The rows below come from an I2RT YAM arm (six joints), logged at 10 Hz.
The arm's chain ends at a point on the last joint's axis. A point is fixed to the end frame.
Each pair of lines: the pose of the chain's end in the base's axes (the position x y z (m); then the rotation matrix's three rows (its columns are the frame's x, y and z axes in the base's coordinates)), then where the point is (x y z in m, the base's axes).
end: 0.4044 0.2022 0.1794; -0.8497 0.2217 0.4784; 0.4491 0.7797 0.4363; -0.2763 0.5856 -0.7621
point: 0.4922 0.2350 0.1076
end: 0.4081 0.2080 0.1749; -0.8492 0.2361 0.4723; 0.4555 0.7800 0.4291; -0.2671 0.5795 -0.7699
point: 0.4952 0.2398 0.1019
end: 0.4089 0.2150 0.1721; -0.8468 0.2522 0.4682; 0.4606 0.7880 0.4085; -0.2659 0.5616 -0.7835
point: 0.4955 0.2443 0.0975
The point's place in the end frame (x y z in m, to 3 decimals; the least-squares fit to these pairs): -0.040 0.003 0.111
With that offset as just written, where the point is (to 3 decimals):
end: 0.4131 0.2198 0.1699; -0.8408 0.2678 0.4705; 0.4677 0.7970 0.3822; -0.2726 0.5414 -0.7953
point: 0.500 0.246 0.094
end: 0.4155 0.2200 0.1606; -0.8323 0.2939 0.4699; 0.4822 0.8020 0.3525; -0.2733 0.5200 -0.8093
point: 0.502 0.242 0.083
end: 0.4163 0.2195 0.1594; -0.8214 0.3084 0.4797; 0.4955 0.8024 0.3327; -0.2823 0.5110 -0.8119
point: 0.503 0.239 0.082
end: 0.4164 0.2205 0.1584; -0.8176 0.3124 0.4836; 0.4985 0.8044 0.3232; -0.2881 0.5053 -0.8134
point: 0.504 0.239 0.081
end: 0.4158 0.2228 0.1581; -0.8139 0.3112 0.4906; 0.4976 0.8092 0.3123; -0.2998 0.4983 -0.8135
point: 0.504 0.240 0.081
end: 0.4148 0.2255 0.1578; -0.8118 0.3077 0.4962; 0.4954 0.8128 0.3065; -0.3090 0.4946 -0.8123
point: 0.503 0.242 0.081
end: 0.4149 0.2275 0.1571; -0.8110 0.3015 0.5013; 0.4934 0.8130 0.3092; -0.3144 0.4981 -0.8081
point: 0.504 0.245 0.081
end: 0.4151 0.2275 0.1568; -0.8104 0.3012 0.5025; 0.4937 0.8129 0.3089; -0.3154 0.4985 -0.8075
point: 0.504 0.244 0.081
